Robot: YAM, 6 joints.
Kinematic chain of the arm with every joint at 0, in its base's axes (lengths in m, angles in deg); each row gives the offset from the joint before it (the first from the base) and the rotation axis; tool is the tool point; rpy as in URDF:
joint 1: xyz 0 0 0.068 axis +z
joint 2: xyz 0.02 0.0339 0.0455 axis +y
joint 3: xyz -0.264 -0.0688 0 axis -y
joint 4: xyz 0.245 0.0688 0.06 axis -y
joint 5: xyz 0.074 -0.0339 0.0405 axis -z
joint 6: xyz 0.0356 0 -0.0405 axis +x
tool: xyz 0 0 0 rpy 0 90 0
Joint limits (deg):
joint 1: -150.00..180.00
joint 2: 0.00..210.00
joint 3: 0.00..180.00
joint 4: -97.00..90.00
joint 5: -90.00..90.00
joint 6: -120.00..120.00
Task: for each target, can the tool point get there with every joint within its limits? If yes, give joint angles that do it. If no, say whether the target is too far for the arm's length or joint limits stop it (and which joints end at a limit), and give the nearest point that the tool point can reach.
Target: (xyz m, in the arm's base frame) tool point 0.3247 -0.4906 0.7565
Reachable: no: too far | nearest point 0.2398 -0.3623 0.5824 | short by 0.232 m
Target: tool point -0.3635 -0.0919 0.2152
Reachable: no: joint limits stop it (at a limit: joint 1) | nearest point -0.3635 -0.0356 0.2152 | short by 0.056 m
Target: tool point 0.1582 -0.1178 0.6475
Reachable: yes | joints 152.04 62.58 141.80 70.00 -56.98 0.77
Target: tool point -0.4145 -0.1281 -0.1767
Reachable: no: joint limits stop it (at a limit: joint 1) | nearest point -0.3841 -0.1807 -0.1767 | short by 0.061 m
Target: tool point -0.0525 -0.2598 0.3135
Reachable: yes | joints -94.37 69.21 49.82 4.95 65.94 -44.53
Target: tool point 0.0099 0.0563 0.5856
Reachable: yes | joints 44.61 51.13 83.31 46.63 -68.74 95.39
